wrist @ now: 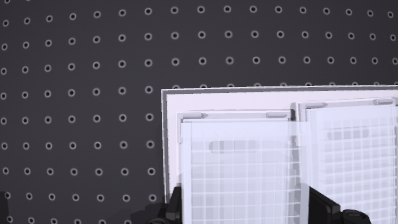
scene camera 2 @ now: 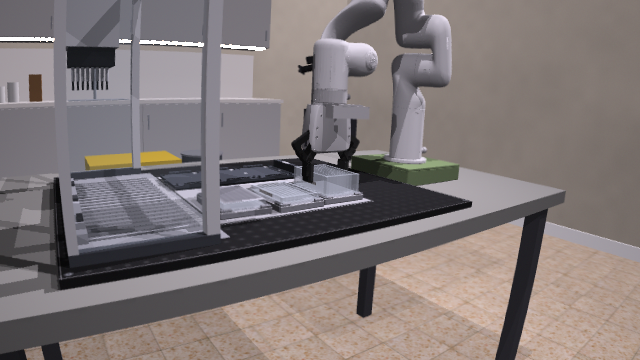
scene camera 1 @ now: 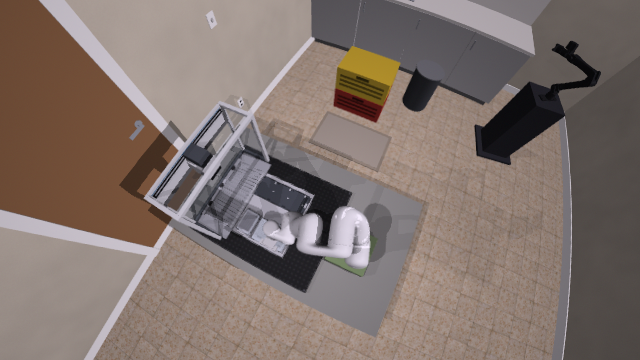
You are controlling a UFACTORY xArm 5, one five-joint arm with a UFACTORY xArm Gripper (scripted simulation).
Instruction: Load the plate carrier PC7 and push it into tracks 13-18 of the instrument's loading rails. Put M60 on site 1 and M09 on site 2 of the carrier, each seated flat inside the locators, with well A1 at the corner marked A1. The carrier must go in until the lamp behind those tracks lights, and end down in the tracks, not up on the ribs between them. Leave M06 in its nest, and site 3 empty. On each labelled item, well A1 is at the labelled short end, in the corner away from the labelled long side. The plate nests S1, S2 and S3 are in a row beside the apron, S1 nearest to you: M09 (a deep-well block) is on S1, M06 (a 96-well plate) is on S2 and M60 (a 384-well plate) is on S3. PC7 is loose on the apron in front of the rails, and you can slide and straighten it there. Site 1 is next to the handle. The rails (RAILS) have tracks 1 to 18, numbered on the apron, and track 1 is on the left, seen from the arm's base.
Scene:
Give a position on a plate carrier PC7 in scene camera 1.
At 279, 194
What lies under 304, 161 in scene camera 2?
My gripper.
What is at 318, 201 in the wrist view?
My gripper.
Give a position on a plate carrier PC7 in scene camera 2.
281, 170

